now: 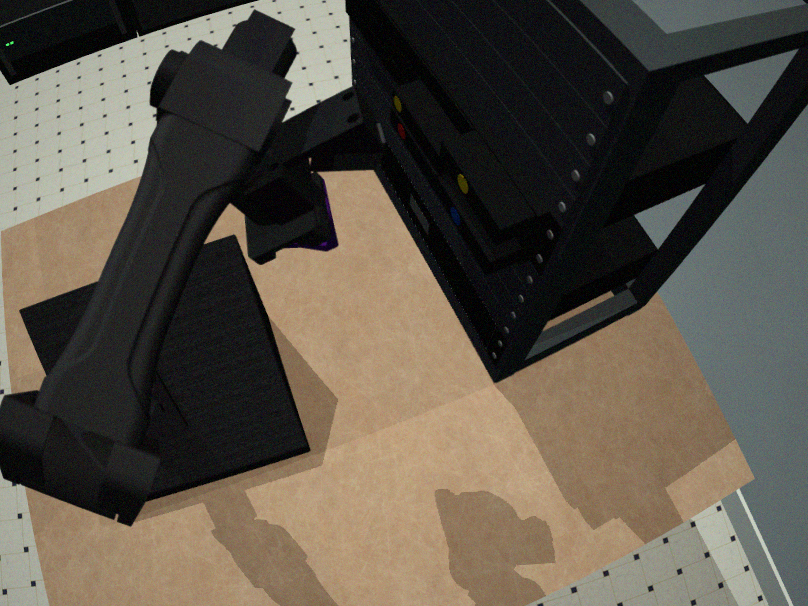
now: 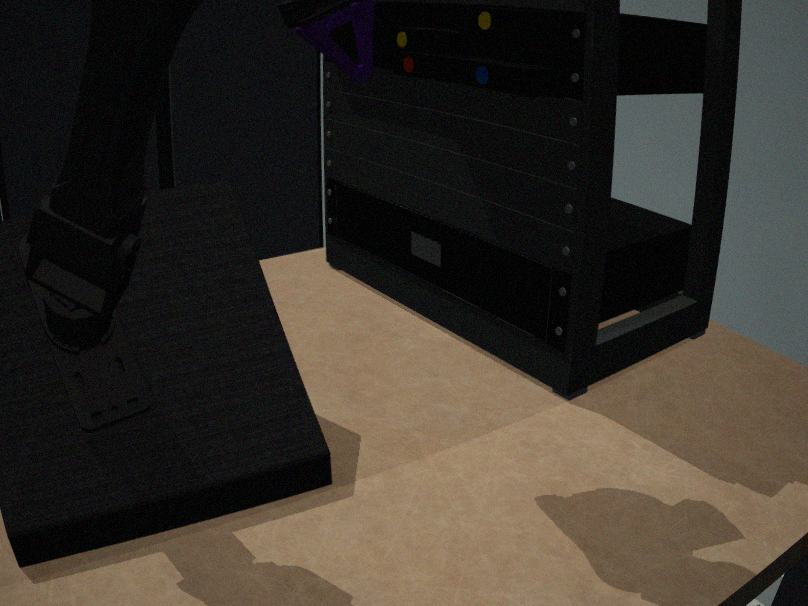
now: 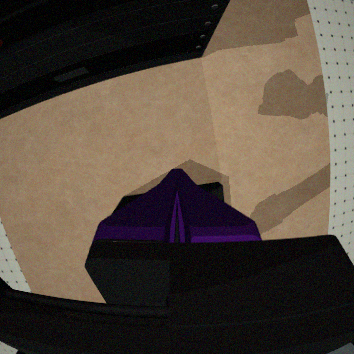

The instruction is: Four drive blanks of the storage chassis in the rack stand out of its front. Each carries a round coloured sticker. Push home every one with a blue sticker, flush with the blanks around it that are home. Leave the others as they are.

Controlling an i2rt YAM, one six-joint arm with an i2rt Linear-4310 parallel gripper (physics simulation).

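In the rack, four stickered blanks show on the chassis front. The left pair has a yellow sticker above a red sticker. The right pair has another yellow sticker above a blue sticker. The upper right blank stands out clearly. The blue one's blank also looks proud, below it; its exact depth is hard to tell in the dark. My gripper is shut and empty, purple fingertips pointing down, in front of the rack and apart from the blanks.
The arm's black base block stands on the brown mat in front of the rack. Dark plain panels and a lower unit with a grey label are below the chassis. Dark cabinets stand behind.
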